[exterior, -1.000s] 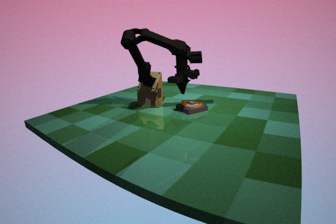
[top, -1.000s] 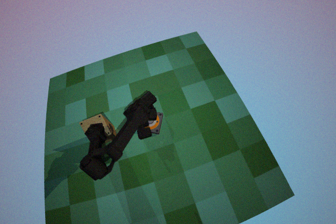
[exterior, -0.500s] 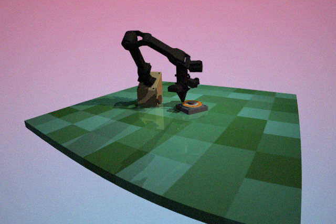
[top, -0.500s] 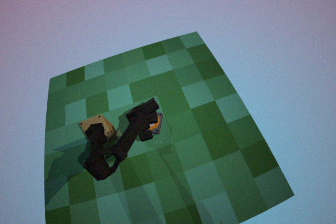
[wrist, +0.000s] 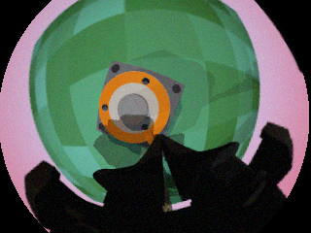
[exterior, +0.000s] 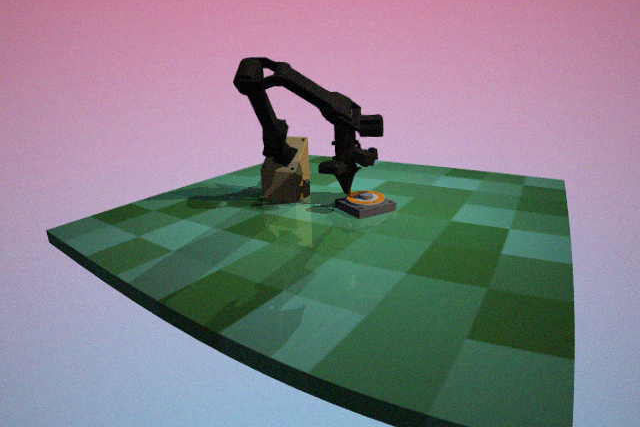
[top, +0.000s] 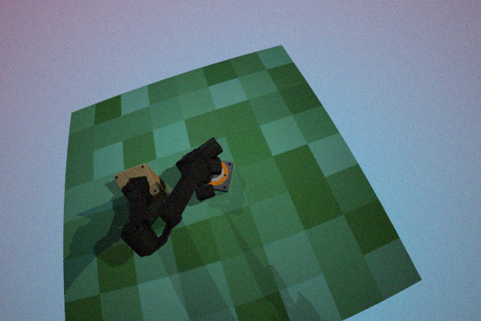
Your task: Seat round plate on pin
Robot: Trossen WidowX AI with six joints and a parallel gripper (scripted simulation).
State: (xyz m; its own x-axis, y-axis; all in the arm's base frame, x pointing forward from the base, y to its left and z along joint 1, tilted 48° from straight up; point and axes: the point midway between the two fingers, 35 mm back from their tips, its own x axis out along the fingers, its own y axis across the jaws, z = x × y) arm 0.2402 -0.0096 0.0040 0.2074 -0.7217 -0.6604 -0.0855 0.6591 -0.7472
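The dark square base is 4 cm ahead of my gripper tip, 3 cm to the left of it and 2 cm below it.
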